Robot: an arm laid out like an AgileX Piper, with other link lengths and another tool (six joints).
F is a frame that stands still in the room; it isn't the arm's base.
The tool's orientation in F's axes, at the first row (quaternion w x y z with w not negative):
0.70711, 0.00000, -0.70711, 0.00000
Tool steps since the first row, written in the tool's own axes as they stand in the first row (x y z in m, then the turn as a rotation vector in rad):
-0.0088, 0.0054, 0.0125, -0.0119, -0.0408, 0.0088
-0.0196, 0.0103, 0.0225, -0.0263, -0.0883, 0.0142
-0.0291, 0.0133, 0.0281, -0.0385, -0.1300, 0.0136
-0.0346, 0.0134, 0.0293, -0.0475, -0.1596, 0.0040
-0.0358, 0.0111, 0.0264, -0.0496, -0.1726, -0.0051
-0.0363, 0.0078, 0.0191, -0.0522, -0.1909, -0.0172
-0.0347, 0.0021, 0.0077, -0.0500, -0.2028, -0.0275
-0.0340, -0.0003, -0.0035, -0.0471, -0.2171, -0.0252
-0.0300, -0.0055, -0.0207, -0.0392, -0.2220, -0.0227
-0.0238, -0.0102, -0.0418, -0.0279, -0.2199, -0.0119
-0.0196, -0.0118, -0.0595, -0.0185, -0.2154, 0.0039
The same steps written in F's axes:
-0.0125, 0.0054, -0.0088, -0.0088, -0.0408, -0.0119
-0.0225, 0.0103, -0.0196, -0.0142, -0.0883, -0.0263
-0.0281, 0.0133, -0.0291, -0.0136, -0.1300, -0.0385
-0.0293, 0.0134, -0.0346, -0.0040, -0.1596, -0.0475
-0.0264, 0.0111, -0.0358, 0.0051, -0.1726, -0.0496
-0.0191, 0.0078, -0.0363, 0.0172, -0.1909, -0.0522
-0.0077, 0.0021, -0.0347, 0.0275, -0.2028, -0.0500
0.0035, -0.0003, -0.0340, 0.0252, -0.2171, -0.0471
0.0207, -0.0055, -0.0300, 0.0227, -0.2220, -0.0392
0.0418, -0.0102, -0.0238, 0.0119, -0.2199, -0.0279
0.0595, -0.0118, -0.0196, -0.0039, -0.2154, -0.0185

